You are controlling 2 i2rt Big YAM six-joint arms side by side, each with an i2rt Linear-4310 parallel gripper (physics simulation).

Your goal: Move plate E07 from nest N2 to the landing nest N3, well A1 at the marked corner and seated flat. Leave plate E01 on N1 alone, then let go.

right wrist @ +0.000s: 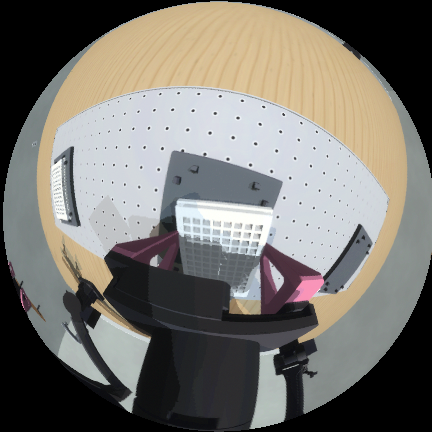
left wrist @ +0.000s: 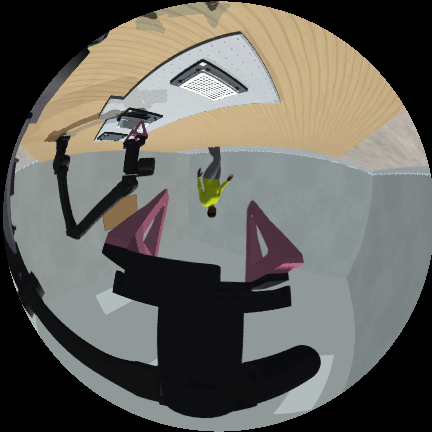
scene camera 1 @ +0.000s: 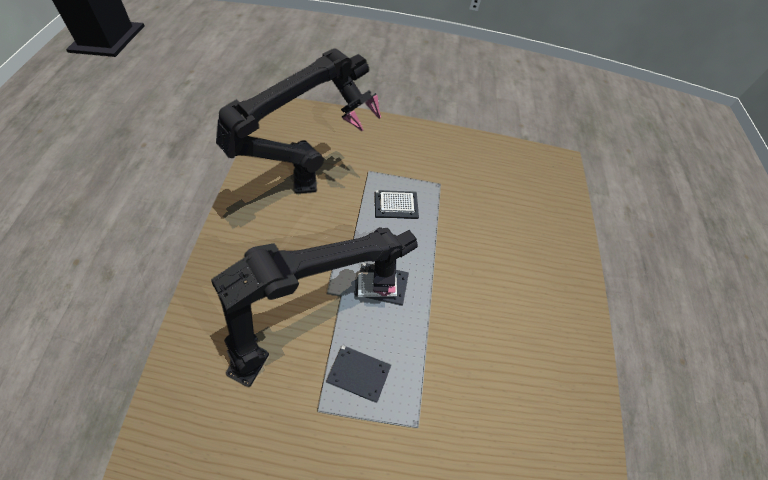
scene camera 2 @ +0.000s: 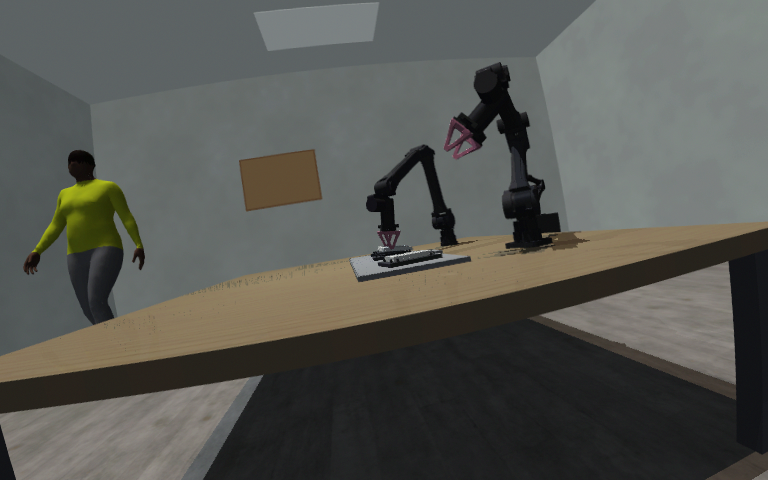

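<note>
Plate E07 (scene camera 1: pixel 367 285) (scene camera 2: pixel 397 248) (right wrist: pixel 224 225), white with wells, is between the fingertips of my right gripper (scene camera 1: pixel 386 289) (scene camera 2: pixel 389 247) (right wrist: pixel 220 241), which is shut on its sides. It overhangs the dark middle nest N2 (scene camera 1: pixel 401 289) (right wrist: pixel 220 175), shifted off it and looking tilted in the right wrist view. Its underside is hidden. Plate E01 (scene camera 1: pixel 397 201) (left wrist: pixel 212 86) (right wrist: pixel 58 190) sits on nest N1 (scene camera 1: pixel 410 214). Nest N3 (scene camera 1: pixel 358 374) (right wrist: pixel 348 262) is bare, turned askew, with a pale corner mark (scene camera 1: pixel 343 348). My left gripper (scene camera 1: pixel 370 123) (scene camera 2: pixel 450 153) (left wrist: pixel 208 197) is open, raised and empty.
The nests stand on a grey perforated board (scene camera 1: pixel 385 333) (right wrist: pixel 150 125) on the wooden table (scene camera 1: pixel 509 283). My right arm (scene camera 1: pixel 339 253) reaches over the board. A person (scene camera 2: pixel 93 220) in a yellow top stands beyond the table.
</note>
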